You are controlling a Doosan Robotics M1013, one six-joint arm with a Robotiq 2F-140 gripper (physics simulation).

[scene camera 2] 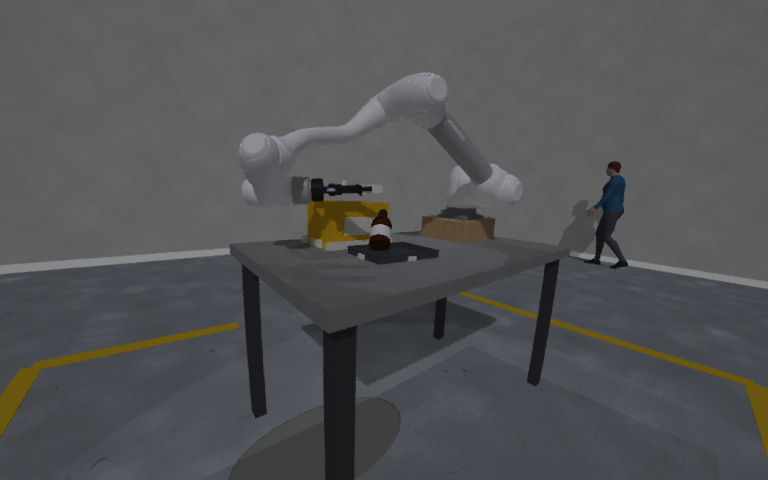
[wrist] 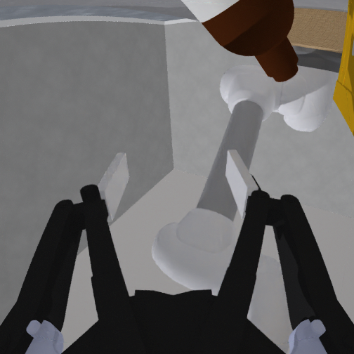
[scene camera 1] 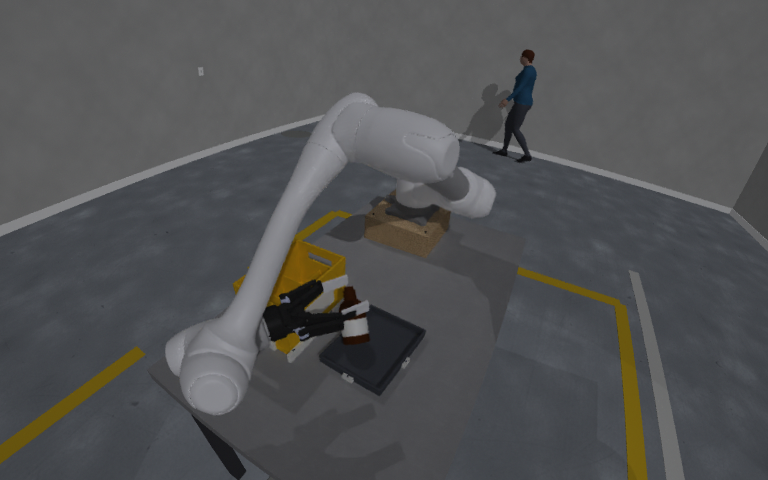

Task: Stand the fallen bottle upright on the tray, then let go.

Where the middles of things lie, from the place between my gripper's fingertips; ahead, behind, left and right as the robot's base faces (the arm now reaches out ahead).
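Labels:
Relative to the brown bottle (scene camera 1: 355,331), my gripper is 4 cm past it, 4 cm to the left of it and 15 cm above it.

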